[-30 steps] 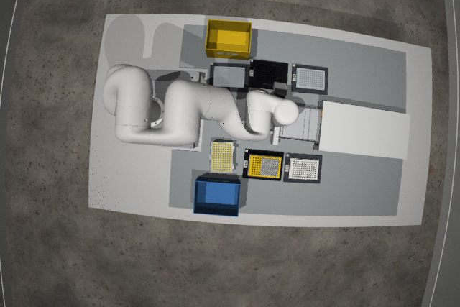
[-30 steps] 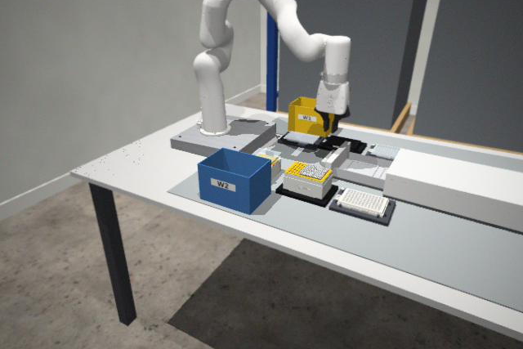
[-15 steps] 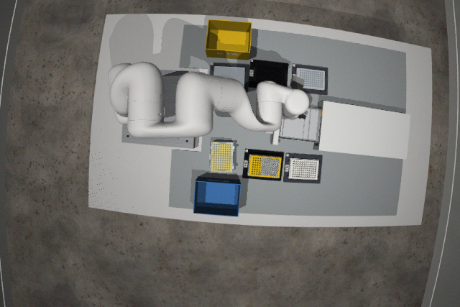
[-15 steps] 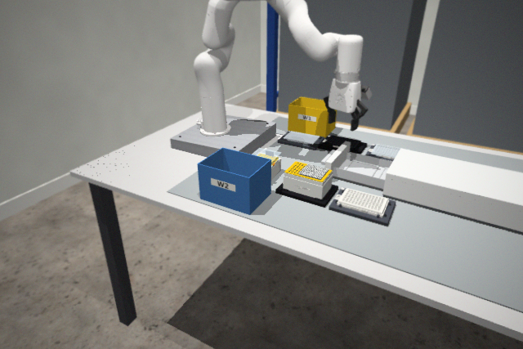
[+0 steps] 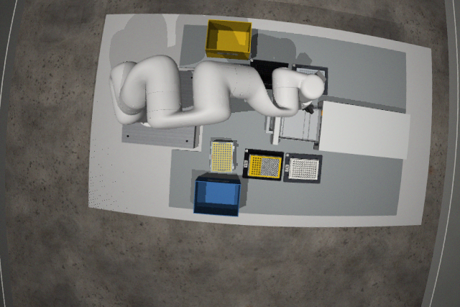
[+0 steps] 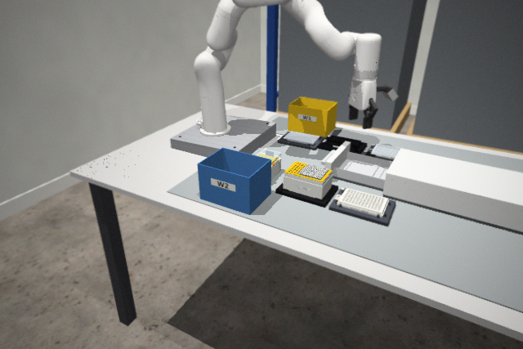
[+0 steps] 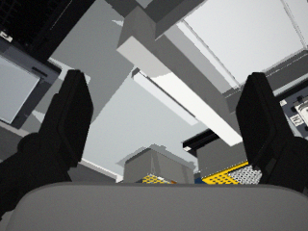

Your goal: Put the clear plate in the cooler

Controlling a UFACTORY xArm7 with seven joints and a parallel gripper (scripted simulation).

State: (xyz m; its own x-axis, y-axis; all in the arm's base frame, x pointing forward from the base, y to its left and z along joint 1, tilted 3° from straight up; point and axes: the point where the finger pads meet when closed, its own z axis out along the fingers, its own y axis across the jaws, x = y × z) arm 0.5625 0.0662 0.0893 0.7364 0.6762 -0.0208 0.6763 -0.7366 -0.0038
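Right now the clear plate is 14 cm below my hand, 11 cm ahead of it and 10 cm to the left of it. Also, from my hand: drawer (13 cm below, 9 cm to the right, 7 cm ahead); black plate (14 cm below, 11 cm to the left, 8 cm behind); dark nest N1 (15 cm below, 11 cm ahead, 10 cm to the left).
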